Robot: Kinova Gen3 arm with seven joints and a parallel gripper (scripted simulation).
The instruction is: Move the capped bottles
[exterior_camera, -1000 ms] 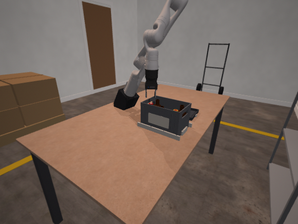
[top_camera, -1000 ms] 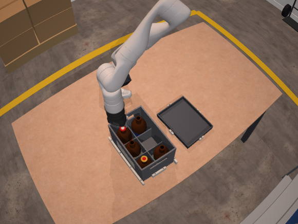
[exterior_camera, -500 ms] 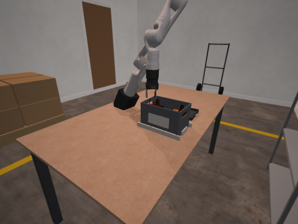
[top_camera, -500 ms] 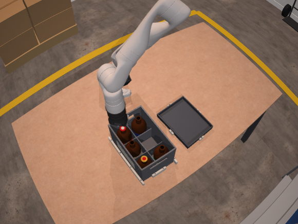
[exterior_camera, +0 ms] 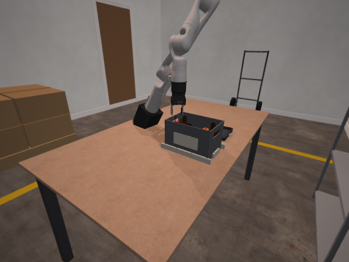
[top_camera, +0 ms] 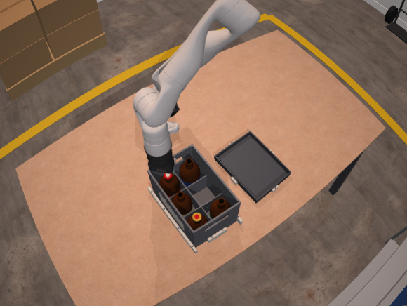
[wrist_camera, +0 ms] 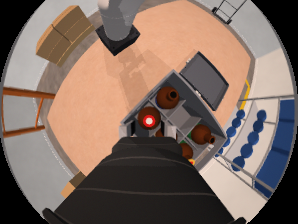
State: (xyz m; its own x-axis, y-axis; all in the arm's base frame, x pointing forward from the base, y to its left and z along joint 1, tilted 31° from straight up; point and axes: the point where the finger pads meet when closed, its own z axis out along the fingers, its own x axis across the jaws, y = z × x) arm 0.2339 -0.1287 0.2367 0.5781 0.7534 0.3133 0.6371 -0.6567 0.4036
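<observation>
The bottle is 13 cm below my hand. From my hand the other things lie so: dark tray (6 cm ahead, 33 cm to the left, 21 cm below); then dark grey crate (9 cm ahead, 5 cm to the left, 14 cm below).
</observation>
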